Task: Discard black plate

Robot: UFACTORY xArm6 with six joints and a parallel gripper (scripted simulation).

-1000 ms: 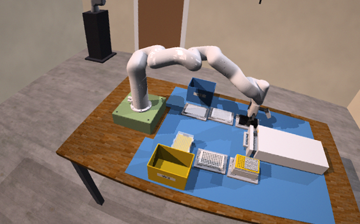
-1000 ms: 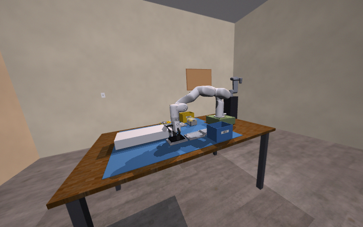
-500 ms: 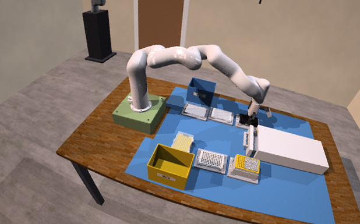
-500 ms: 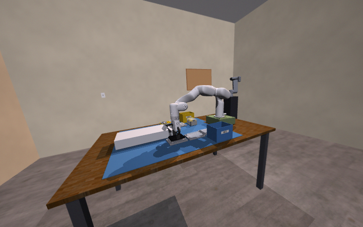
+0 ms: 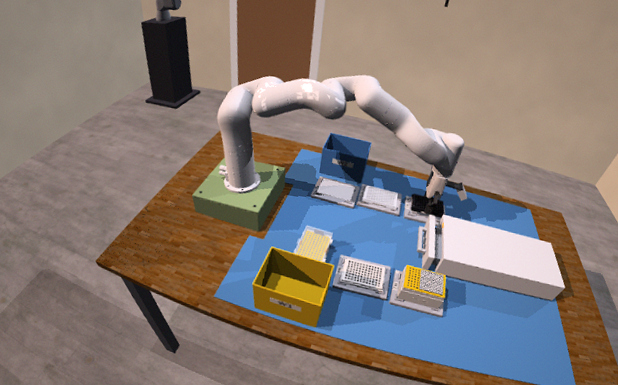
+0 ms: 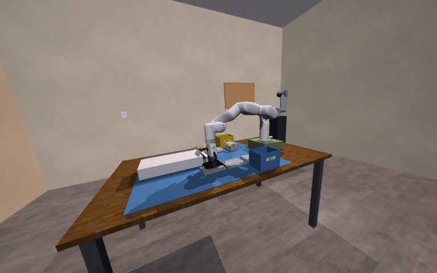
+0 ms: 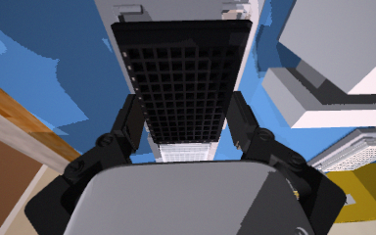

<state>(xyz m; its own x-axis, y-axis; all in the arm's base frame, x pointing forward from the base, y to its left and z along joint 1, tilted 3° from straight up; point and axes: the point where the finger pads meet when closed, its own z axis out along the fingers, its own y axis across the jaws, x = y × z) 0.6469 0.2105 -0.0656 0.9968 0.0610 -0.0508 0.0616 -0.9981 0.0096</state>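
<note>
Now: hand 5 cm above the grey work nest. From my hand the other things lie so: black plate (1 cm below); then drawer (18 cm to the right, 14 cm ahead, 3 cm below); then white cooler (20 cm ahead, 18 cm to the right, 2 cm below).
</note>
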